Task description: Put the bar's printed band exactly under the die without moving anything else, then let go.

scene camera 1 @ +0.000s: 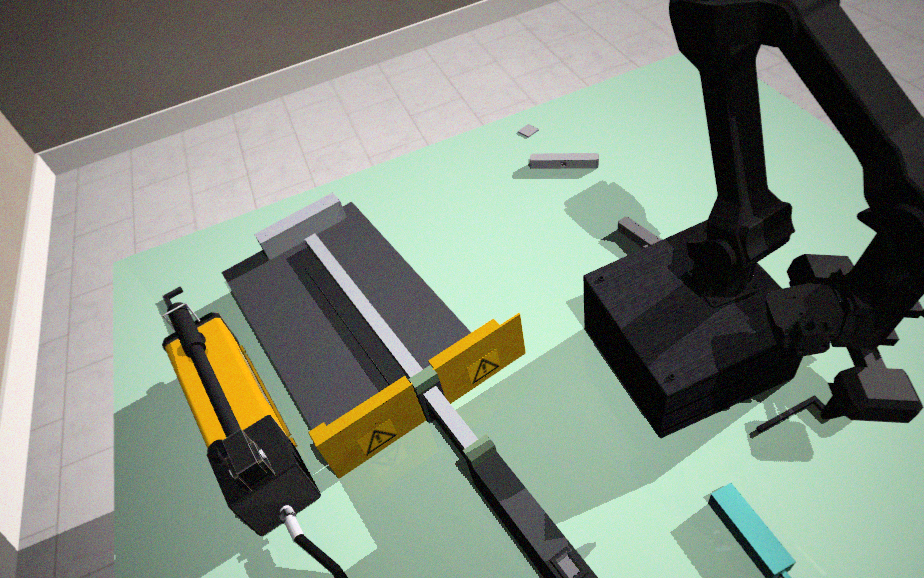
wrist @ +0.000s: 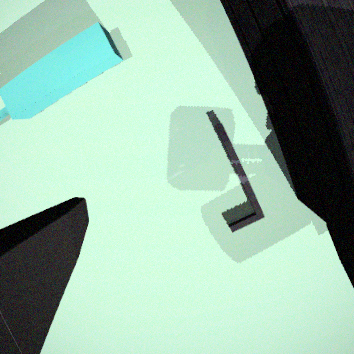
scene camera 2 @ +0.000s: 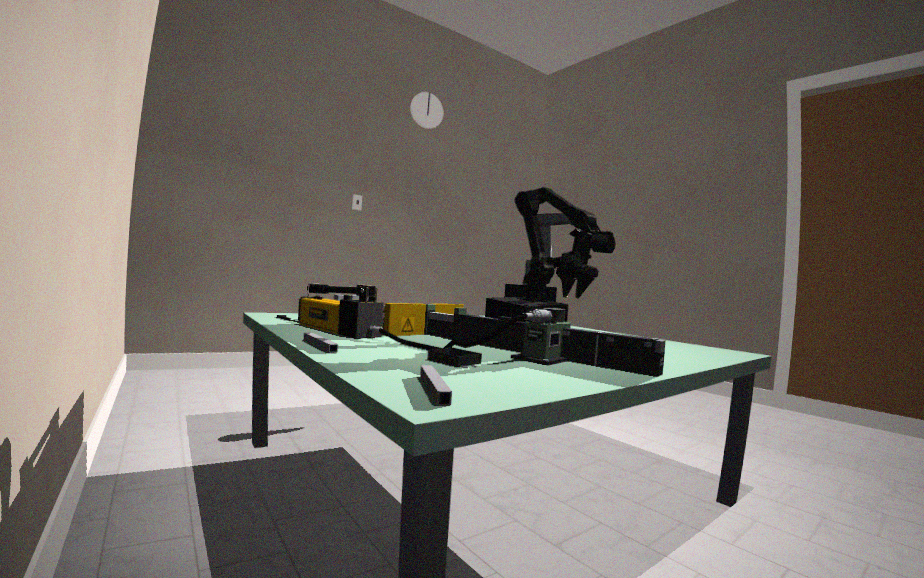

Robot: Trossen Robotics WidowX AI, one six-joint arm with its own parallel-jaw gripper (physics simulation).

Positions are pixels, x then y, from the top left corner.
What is my gripper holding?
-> Nothing.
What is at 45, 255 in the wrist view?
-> My gripper.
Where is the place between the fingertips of my gripper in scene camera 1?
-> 811, 379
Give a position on a press bed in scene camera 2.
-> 547, 343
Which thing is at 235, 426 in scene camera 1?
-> A yellow and black pump unit.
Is my gripper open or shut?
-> Open.
